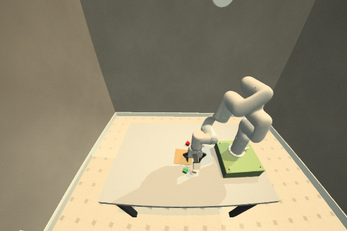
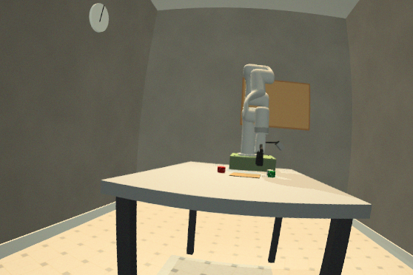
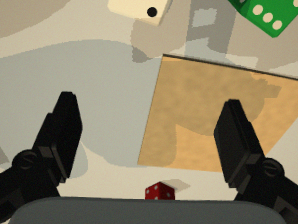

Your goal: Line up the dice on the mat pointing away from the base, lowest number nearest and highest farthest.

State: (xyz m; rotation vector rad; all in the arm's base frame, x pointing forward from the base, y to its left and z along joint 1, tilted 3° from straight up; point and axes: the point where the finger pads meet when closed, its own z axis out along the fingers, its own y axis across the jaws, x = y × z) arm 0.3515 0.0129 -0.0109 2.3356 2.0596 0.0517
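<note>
My hand is 6 cm to the right of the white die and 4 cm above it. Also, from my hand: red die (19 cm to the right, 4 cm below); green die (7 cm ahead, 5 cm to the left, 4 cm below); mat (7 cm to the right, 6 cm below, 6 cm ahead).
</note>
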